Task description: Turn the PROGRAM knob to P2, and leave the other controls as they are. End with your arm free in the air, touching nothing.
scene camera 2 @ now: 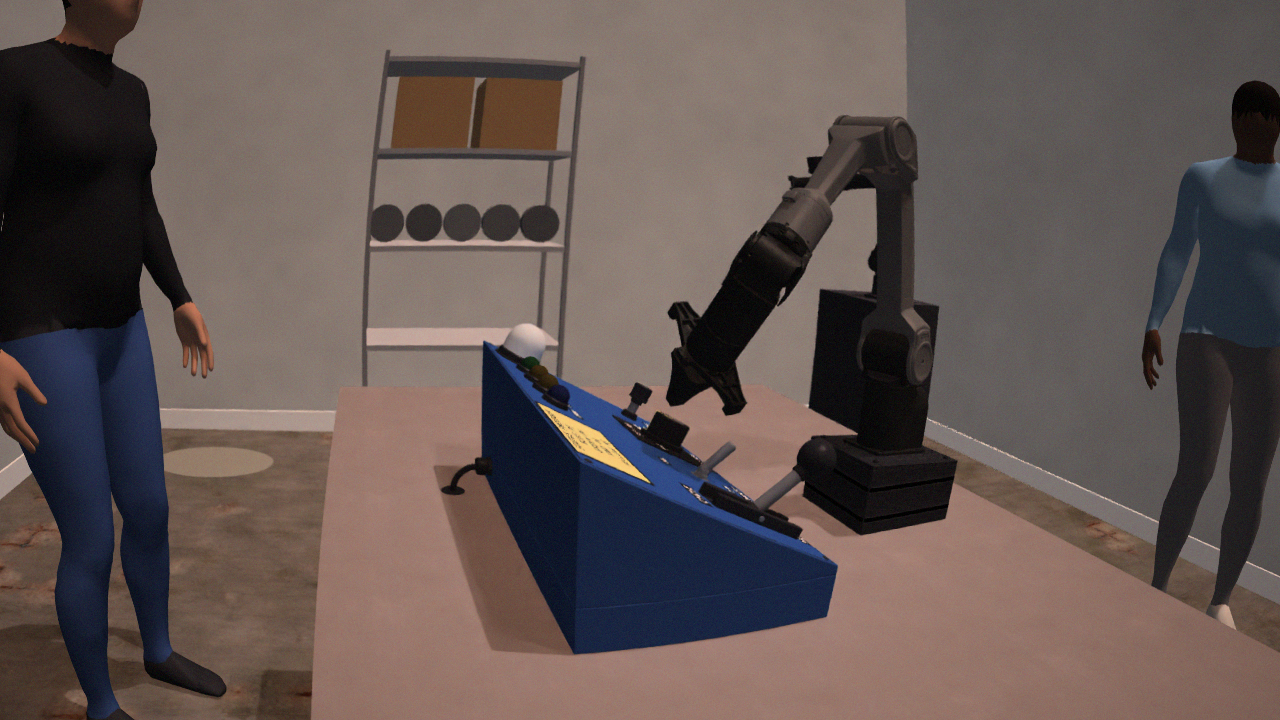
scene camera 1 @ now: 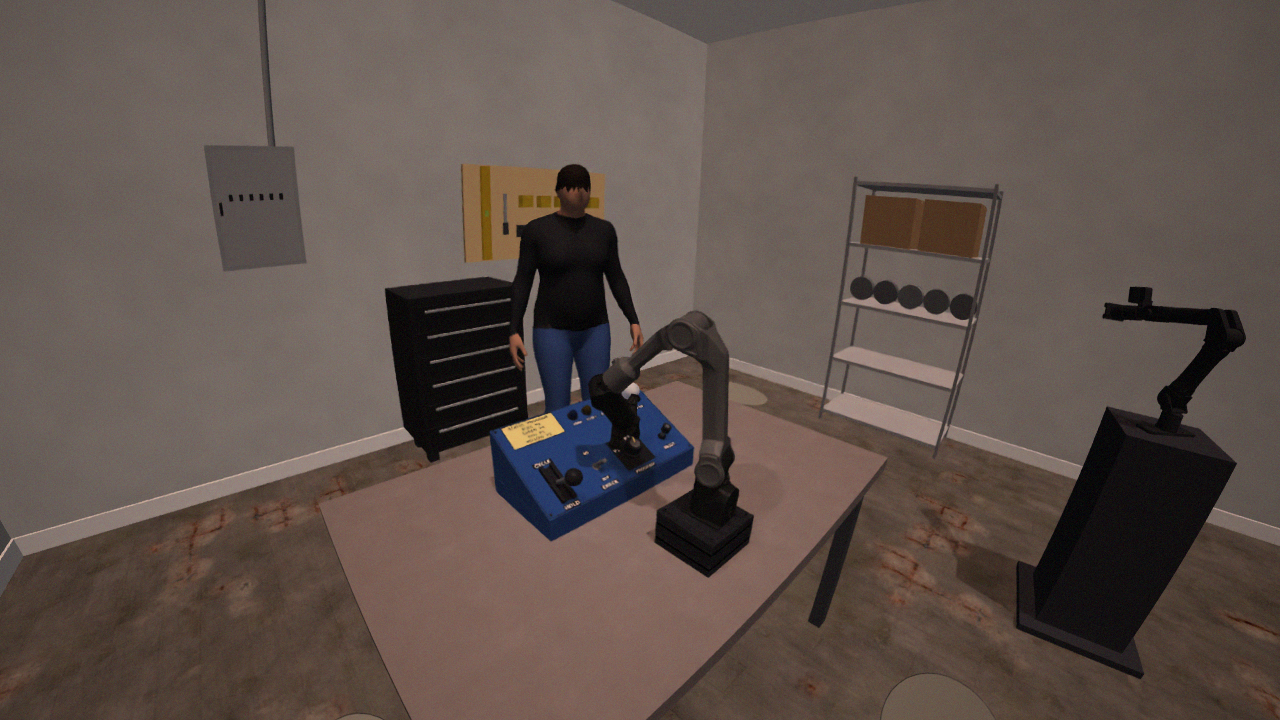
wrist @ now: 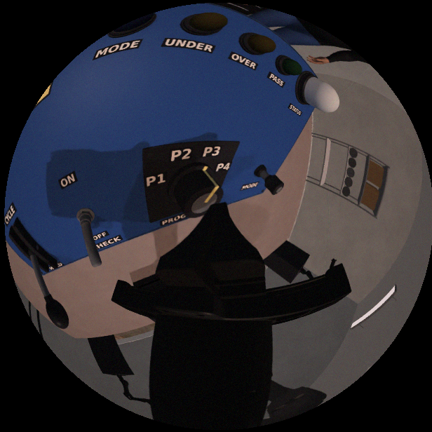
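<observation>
The black PROGRAM knob (scene camera 2: 666,431) (wrist: 192,186) sits on its dark plate (wrist: 155,202) on the sloped blue console (scene camera 1: 572,519) (scene camera 2: 680,573) (wrist: 100,115). In the wrist view its yellow line points up and right, on the P3 and P4 side, nearer P3, and away from P2. My gripper (scene camera 2: 674,401) (wrist: 220,212) is shut and empty, its fingers together in one wedge. In scene camera 2 its tip hangs a little above the knob with a small gap. In the wrist view the tip overlaps the knob's lower right edge.
The CHECK toggle (scene camera 2: 716,459) (wrist: 91,245) and ball-ended CYCLE lever (scene camera 1: 572,477) (scene camera 2: 816,460) (wrist: 56,312) stand left of the knob in the wrist view. The small MODE control (scene camera 2: 638,397) (wrist: 270,180) stands right. Lamps and the white STATUS dome (scene camera 2: 525,341) (wrist: 321,95) line the upper edge.
</observation>
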